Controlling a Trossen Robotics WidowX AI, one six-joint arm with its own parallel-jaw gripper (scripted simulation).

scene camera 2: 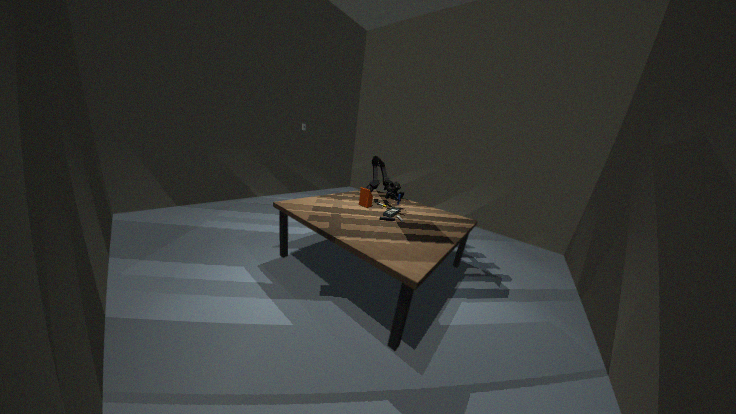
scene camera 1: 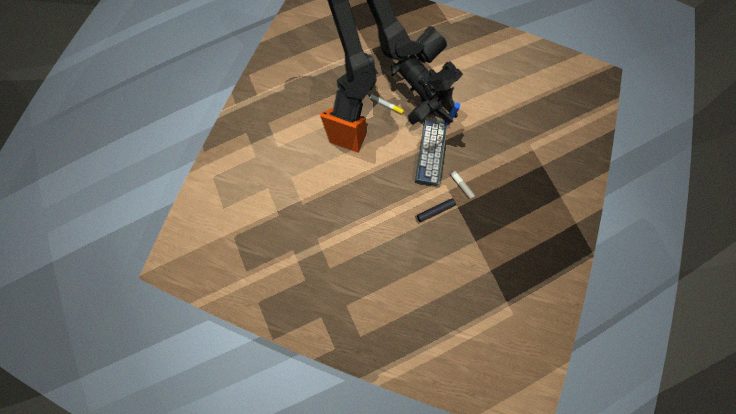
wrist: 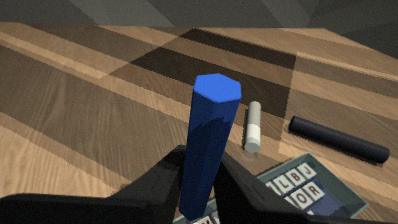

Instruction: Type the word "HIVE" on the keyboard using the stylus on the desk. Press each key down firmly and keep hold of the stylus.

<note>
I see my gripper (scene camera 1: pixel 454 119) and a dark cylinder (wrist: pixel 340 140).
My gripper is seen too in the wrist view (wrist: pixel 199 153).
</note>
